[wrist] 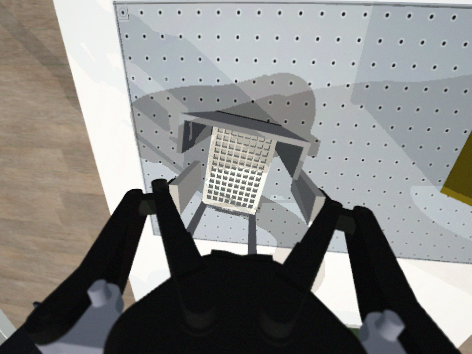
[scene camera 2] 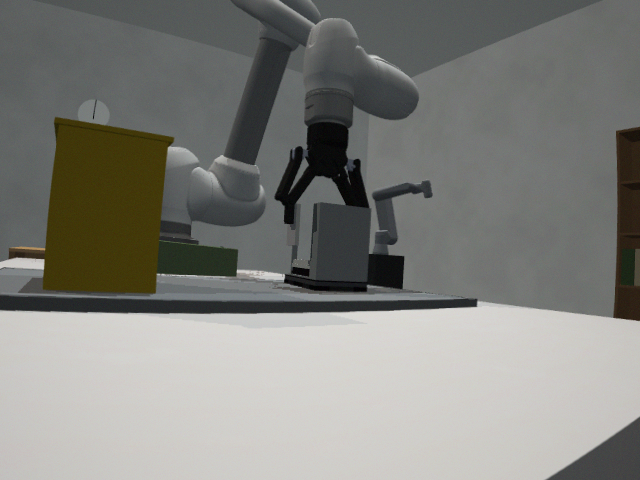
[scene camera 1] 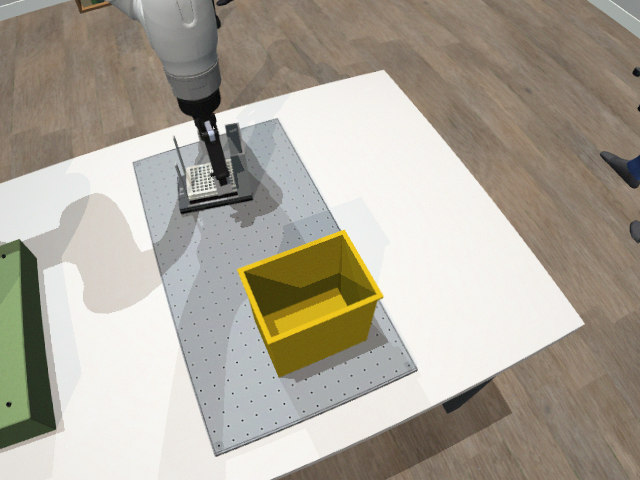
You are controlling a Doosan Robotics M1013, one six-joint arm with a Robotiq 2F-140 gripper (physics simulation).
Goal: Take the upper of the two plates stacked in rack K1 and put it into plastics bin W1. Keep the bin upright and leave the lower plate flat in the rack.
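Frame: origin at the arm's base, x ahead, y left, z up, level; millimetres.
Where they show: gripper, fingertip midpoint: (wrist: 246, 175); arm's base at its link origin: (scene camera 2: 162, 242).
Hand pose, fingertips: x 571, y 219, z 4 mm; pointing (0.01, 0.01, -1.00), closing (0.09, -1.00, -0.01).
Things, the pixels of their top centre, and the offset from my fingertips. Level surfaces: height alone.
- white gridded upper plate at its top centre: (wrist: 236, 171) (scene camera 1: 215, 175) 5 mm back, 13 mm left, 25 mm down
- rack K1 at its top centre: (wrist: 225, 218) (scene camera 2: 327, 209) (scene camera 1: 202, 144) 15 mm back, 14 mm left, 71 mm up
- Yellow bin W1 at its top centre: (scene camera 2: 109, 144) (scene camera 1: 309, 282) 88 mm ahead, 363 mm right, 108 mm up
- white table at its surface level: 85 mm down
The white gridded upper plate (scene camera 1: 198, 179) (wrist: 239, 172) lies flat in rack K1 (scene camera 1: 217, 202) (scene camera 2: 341, 242) (wrist: 240, 125), which has a dark base, grey walls and thin posts. The lower plate is hidden or cannot be told apart beneath it. My gripper (scene camera 1: 221, 178) (scene camera 2: 321, 233) (wrist: 246, 175) is open and empty, pointing down over the rack. Its pads stand on either side of the plate in the wrist view and above plate height in scene camera 2, where the rack wall hides one fingertip. Yellow bin W1 (scene camera 1: 323, 338) (scene camera 2: 105, 206) (wrist: 462, 175) stands upright, apart from the rack, its visible inside empty.
Rack and bin stand on a grey perforated board (scene camera 1: 206, 310) (scene camera 2: 232, 304) (wrist: 350, 30) on a white table (scene camera 1: 439, 232) (scene camera 2: 310, 387). A green block (scene camera 1: 12, 330) (scene camera 2: 199, 259) stands at the left. The rack's tall walls and posts rise close to my fingers.
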